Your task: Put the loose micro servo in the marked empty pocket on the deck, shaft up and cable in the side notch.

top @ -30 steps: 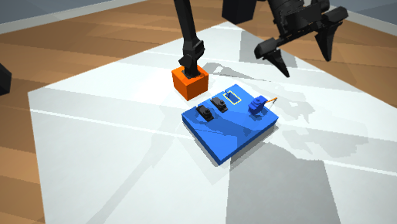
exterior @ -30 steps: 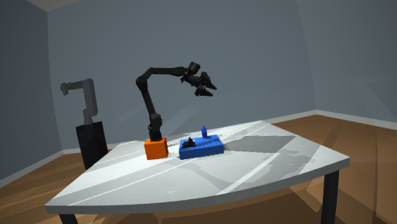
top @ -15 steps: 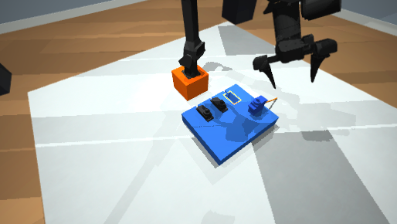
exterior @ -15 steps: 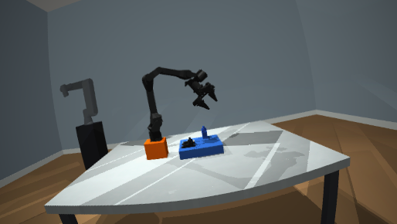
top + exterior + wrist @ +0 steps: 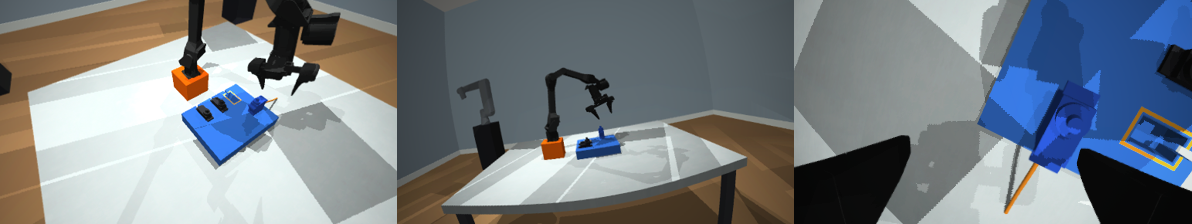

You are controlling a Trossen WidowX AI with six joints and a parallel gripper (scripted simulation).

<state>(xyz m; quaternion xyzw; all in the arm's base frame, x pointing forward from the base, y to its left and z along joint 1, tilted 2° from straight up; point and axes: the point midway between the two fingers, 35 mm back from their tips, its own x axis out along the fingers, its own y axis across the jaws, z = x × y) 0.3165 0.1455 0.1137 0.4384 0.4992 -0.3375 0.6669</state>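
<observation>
The deck lies 30 mm behind my gripper tip, 110 mm to the right of it and 160 mm below it.
</observation>
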